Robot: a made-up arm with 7 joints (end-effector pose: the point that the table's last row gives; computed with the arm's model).
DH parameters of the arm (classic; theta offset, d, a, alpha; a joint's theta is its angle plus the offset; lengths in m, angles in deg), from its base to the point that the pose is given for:
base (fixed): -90 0.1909 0 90
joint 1: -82.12 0 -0.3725 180
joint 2: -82.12 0.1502 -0.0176 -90
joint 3: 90 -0.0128 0.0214 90
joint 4: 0 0.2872 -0.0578 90
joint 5: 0 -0.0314 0.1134 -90
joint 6: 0 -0.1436 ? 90
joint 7: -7.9 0 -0.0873 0
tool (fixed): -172.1 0.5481 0 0
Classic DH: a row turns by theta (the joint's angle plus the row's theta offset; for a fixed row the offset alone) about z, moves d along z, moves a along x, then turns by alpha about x.
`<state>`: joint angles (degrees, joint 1 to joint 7).
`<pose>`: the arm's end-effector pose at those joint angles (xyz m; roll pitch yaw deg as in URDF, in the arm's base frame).
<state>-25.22 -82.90 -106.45 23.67 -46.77 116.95 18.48</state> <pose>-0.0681 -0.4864 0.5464 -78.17 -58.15 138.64</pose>
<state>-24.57 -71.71 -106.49 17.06 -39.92 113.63 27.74</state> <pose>-0.0156 -0.5237 0.5641 -79.26 -53.47 147.19</pose>
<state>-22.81 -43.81 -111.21 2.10 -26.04 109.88 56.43</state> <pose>0.1405 -0.5911 0.5087 -91.00 -32.70 175.73</pose>
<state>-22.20 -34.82 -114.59 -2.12 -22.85 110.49 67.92</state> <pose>0.1995 -0.5923 0.4544 -96.37 -21.54 -175.72</pose>
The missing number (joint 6, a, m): 0.0543
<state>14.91 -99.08 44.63 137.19 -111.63 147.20 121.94</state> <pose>0.1526 0.7869 0.3213 111.16 -2.56 134.31</pose>
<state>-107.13 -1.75 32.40 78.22 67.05 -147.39 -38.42</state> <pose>0.5017 -0.2484 -0.1634 141.03 86.08 139.80</pose>
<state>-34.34 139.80 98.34 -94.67 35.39 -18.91 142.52</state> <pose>-0.0678 0.2900 0.4093 0.22 75.95 87.15</pose>
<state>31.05 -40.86 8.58 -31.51 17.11 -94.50 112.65</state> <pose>0.4848 0.0525 0.3922 118.47 44.21 79.81</pose>
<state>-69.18 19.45 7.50 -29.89 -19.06 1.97 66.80</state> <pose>0.3755 -0.7902 0.3339 92.19 -40.46 26.45</pose>
